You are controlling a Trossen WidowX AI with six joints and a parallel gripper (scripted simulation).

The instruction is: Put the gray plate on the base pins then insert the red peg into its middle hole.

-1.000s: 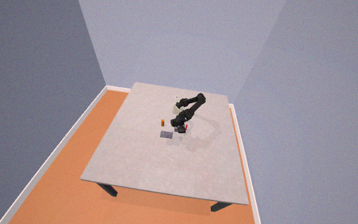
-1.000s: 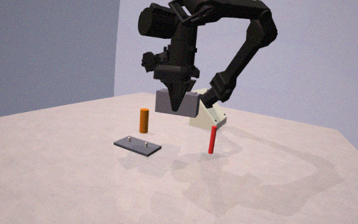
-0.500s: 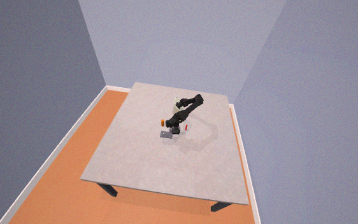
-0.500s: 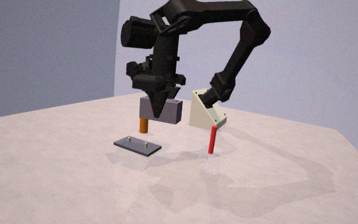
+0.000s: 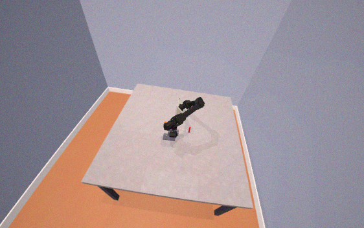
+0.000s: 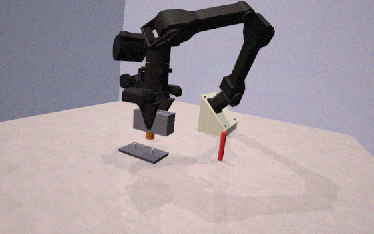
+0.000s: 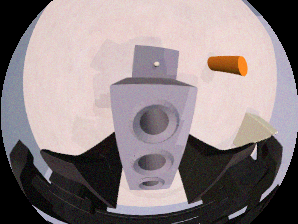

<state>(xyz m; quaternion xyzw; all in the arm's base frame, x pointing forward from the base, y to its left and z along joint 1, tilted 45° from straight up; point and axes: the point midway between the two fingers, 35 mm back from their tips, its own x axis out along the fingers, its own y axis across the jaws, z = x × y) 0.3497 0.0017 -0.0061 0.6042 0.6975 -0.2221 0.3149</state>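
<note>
Now: gripper tip 1 cm past the dark base, 4 cm to the left of it and 8 cm above it. From my gripper tip the other things lie so: gray plate (3 cm above); then orange cylinder (11 cm behind, 10 cm to the right, 4 cm below); then red peg (12 cm behind, 14 cm to the left, 4 cm below).
</note>
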